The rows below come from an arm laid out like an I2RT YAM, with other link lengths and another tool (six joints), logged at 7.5 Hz.
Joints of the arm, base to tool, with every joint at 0 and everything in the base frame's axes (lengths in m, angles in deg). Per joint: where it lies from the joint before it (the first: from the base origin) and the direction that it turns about. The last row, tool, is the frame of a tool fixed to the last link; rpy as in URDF.
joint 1: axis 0 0 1 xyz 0 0 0.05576
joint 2: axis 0 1 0 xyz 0.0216 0.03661 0.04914
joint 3: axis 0 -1 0 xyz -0.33 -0.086 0
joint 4: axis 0 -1 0 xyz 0.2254 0.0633 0.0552
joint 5: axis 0 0 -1 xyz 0.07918 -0.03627 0.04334
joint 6: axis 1 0 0 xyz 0.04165 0 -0.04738
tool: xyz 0.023 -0.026 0.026 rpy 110.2 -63.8 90
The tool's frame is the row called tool.
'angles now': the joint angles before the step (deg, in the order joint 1, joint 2, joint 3, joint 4, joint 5, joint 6). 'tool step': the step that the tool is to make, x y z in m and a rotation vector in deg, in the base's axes. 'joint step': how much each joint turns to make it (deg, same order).
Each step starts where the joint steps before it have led.
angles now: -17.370 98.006 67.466 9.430 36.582 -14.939
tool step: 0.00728 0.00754 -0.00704 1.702 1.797 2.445
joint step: 1.172 0.562 0.473 -2.513 -1.600 0.667
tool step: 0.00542 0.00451 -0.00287 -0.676 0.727 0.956
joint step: 0.750 0.616 -0.093 0.797 0.152 -1.051
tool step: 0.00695 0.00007 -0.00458 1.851 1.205 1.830
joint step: 0.080 0.965 1.408 -2.502 -2.202 0.725
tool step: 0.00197 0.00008 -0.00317 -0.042 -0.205 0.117
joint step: 0.076 0.464 -0.346 1.023 -0.043 -0.007
